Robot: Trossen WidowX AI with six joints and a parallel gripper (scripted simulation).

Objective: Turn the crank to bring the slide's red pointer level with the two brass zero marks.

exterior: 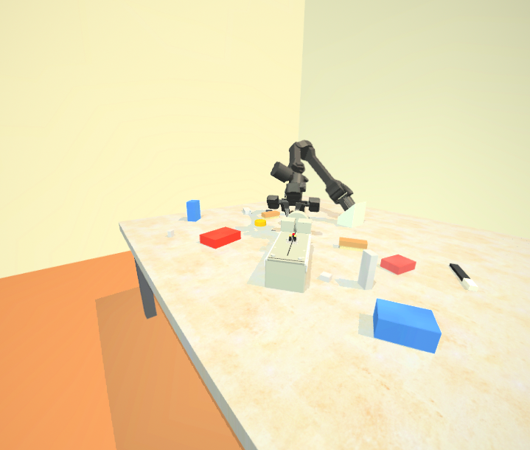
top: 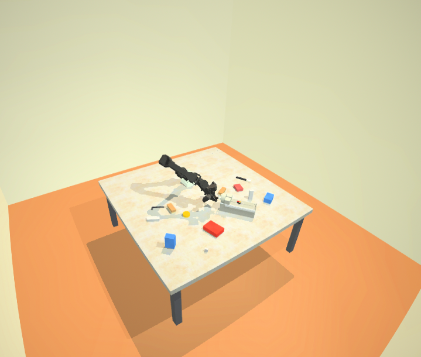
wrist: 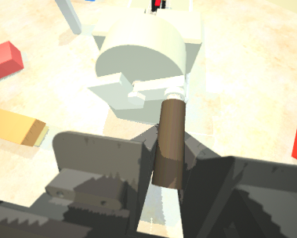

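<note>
My gripper tip is 1 cm past the crank, 1 cm to the right of it and 3 cm below it. Also, from my gripper tip: brown crank handle (1 cm behind, 1 cm to the right, 3 cm above); red pointer (10 cm ahead, 12 cm to the left, 1 cm above); yellow disc (5 cm behind, 23 cm to the right, 6 cm below).
</note>
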